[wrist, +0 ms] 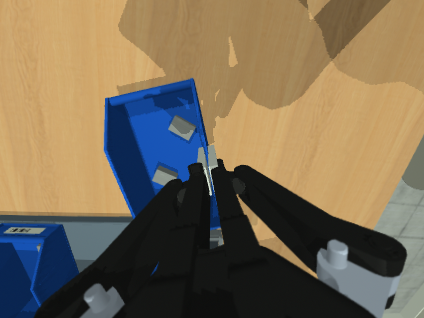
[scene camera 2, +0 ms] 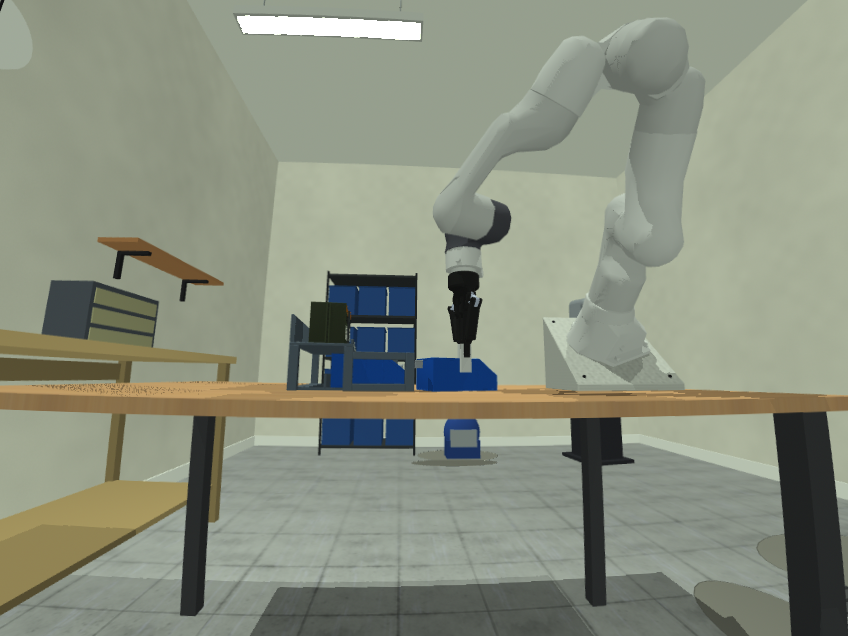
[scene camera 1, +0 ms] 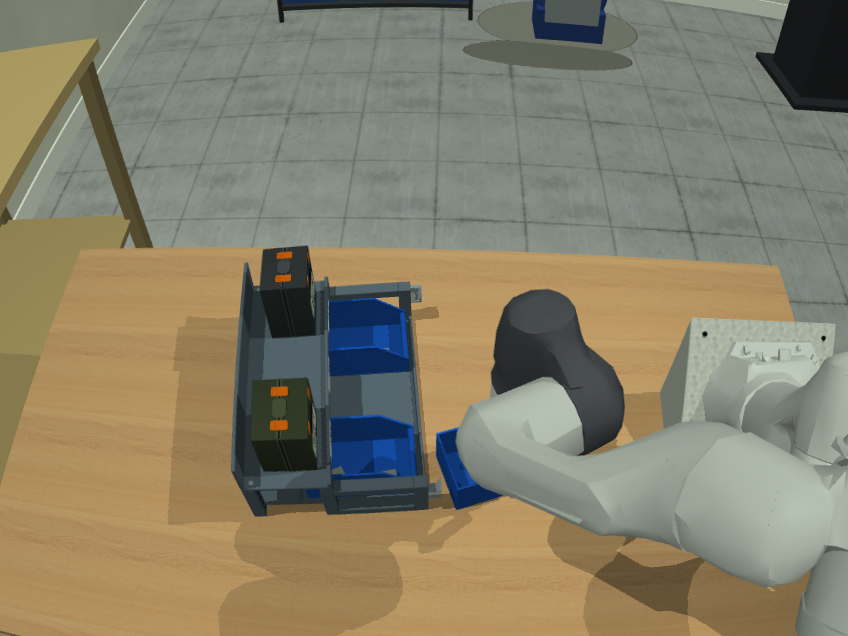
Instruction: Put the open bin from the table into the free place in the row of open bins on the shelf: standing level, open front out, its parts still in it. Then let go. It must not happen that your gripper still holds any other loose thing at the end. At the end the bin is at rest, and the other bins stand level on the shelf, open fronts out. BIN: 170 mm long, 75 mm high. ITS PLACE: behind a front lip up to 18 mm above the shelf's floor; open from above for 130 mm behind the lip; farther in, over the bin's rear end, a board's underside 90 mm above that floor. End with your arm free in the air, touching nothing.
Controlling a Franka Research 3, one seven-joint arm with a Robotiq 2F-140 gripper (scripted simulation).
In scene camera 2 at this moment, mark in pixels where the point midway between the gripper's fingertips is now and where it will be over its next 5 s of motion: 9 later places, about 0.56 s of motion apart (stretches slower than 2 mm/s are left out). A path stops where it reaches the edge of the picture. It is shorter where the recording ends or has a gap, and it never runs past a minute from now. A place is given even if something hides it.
My gripper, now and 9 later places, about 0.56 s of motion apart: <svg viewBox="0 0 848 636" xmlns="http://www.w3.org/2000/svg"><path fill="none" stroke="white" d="M464 372L464 366L464 360L464 359L465 358L463 359L459 360L455 361L454 362L450 361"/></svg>
